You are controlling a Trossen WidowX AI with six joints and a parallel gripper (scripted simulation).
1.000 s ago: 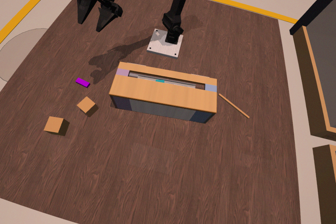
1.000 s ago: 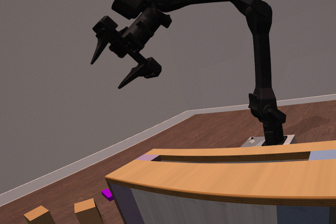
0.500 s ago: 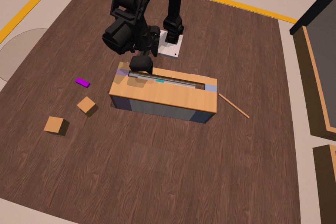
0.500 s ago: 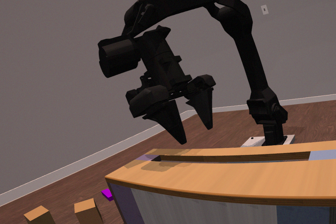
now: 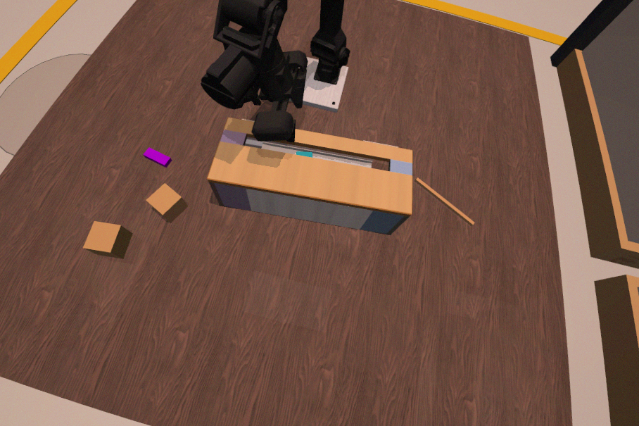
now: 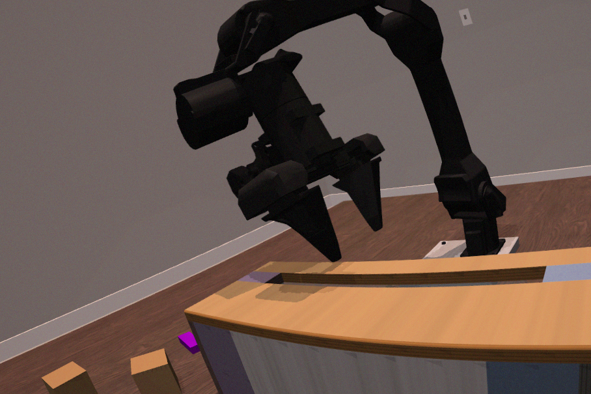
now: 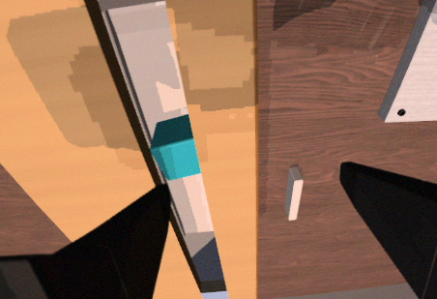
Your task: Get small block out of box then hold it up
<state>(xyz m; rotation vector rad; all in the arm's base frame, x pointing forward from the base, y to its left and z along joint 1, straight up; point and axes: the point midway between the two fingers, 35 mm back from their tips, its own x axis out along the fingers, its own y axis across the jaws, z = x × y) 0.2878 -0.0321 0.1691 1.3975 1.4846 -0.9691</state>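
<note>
My gripper tip is now 40 mm short of the small teal block, 30 mm to the right of it and 60 mm above it. From my gripper tip the other things lie so: thin wooden stick 10 mm ahead, 370 mm to the left, 150 mm below; box 20 mm ahead, 60 mm to the left, 90 mm below.
</note>
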